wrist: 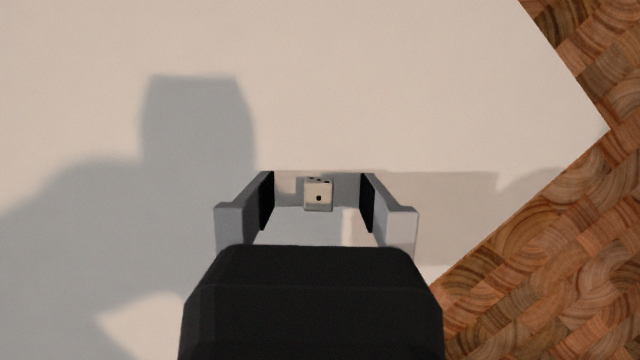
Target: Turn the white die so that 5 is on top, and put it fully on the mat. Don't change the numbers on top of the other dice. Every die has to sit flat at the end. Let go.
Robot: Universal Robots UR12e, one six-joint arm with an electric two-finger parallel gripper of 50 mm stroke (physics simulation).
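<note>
The white die lies on the pale surface near the middle of the wrist view. Its top face shows a single dark pip, so 1 is up. A narrow strip of its far side face shows several pips. It looks flat. My gripper is open, with one finger to the left and one to the right of the die. There is a gap between the die and each black finger pad. Whether the fingertips are level with the die or above it is hard to tell. The other dice do not show in this view.
The pale surface has a corner at the right. Brown wood-block tabletop lies beyond its edges at the right and lower right. Shadows of the arm and gripper fall on the pale surface at the left and around the fingers.
</note>
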